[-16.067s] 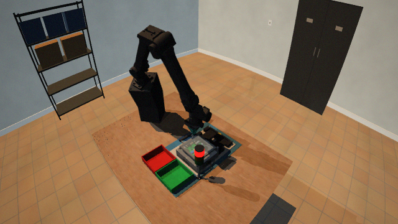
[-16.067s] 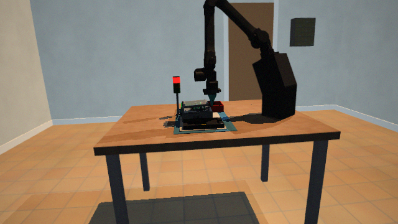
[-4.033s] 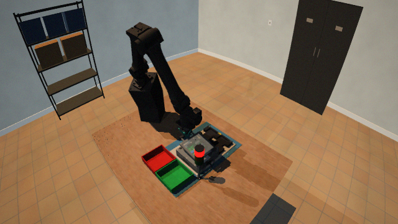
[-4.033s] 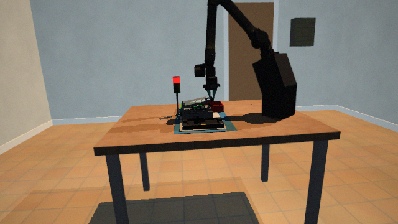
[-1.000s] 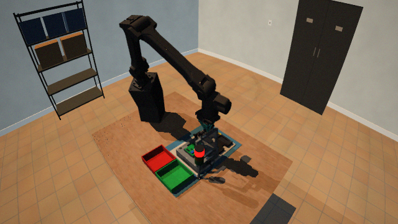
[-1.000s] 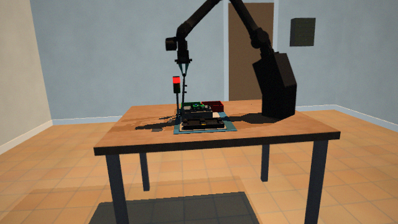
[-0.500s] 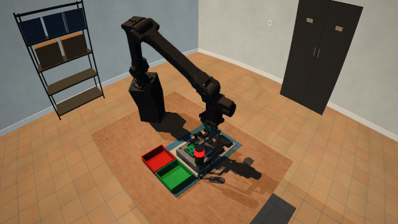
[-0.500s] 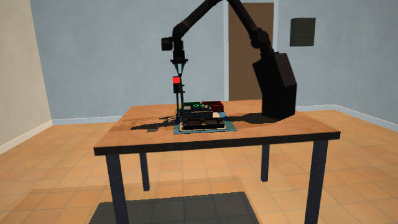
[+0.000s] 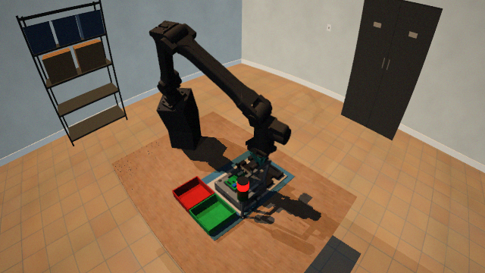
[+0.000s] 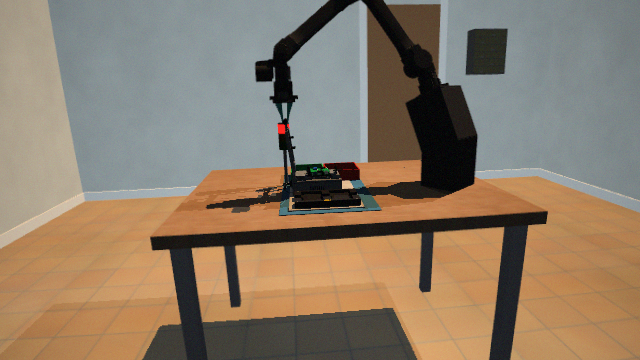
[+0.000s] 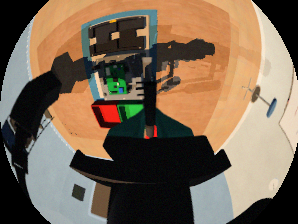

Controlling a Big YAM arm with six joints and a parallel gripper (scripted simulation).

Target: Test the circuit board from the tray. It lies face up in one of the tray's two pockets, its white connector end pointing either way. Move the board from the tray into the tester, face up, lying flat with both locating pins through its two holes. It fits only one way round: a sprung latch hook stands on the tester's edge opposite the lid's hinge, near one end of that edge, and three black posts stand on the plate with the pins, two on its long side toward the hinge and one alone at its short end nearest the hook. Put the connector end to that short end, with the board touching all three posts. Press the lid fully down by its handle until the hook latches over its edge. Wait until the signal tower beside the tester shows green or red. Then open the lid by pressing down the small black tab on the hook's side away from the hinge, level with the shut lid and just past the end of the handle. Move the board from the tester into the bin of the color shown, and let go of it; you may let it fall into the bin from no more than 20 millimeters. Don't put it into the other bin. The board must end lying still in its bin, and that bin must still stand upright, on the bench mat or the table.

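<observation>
Now: the green circuit board 20 cm below my hand, 12 cm behind it and 3 cm to the left of it. From my hand the other things lie so: green bin 26 cm below, 17 cm to the right, 13 cm behind; then tester lid 9 cm below, 1 cm behind; then red bin 27 cm behind, 26 cm below, 14 cm to the right.
</observation>
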